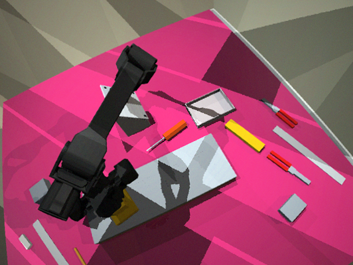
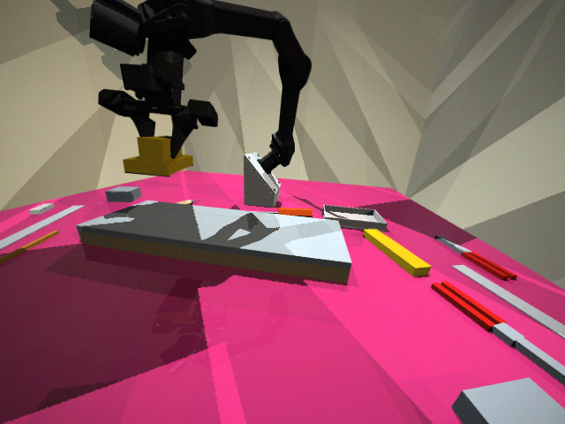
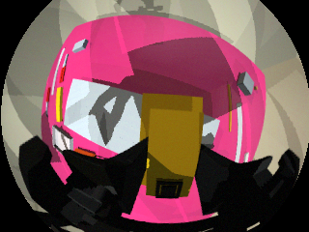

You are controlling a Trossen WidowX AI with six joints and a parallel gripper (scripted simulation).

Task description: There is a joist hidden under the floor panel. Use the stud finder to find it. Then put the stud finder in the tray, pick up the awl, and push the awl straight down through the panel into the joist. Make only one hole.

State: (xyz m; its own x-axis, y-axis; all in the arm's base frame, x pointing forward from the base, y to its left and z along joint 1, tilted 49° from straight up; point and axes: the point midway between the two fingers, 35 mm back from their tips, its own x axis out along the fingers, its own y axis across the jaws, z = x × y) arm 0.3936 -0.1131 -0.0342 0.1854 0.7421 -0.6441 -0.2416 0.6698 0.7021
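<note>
My gripper tip is 41 cm to the right of the grey tray, 24 cm past it and 16 cm above it. The rest, counted from my gripper tip: pencil 23 cm to the right, 17 cm below, 12 cm ahead; yellow stud finder 2 cm behind, 2 cm above; awl 22 cm behind, 17 cm below, 11 cm to the right.
</note>
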